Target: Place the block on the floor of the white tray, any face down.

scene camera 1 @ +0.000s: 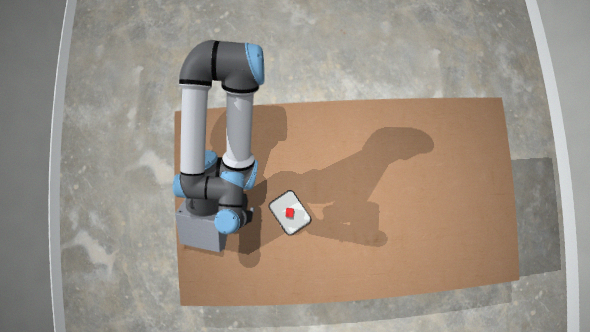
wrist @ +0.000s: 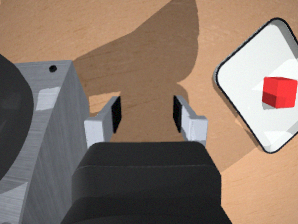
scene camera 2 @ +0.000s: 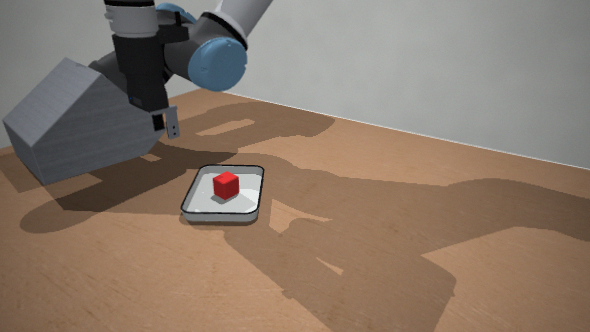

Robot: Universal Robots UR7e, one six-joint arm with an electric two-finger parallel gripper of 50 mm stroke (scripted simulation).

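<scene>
My gripper [scene camera 2: 166, 133] is there for me to see, and the wrist view gives me my gripper [wrist: 147, 107] again. Then there is a white tray [scene camera 2: 200, 200]. I find the white tray [scene camera 1: 301, 217] in scene camera 1 too.
</scene>
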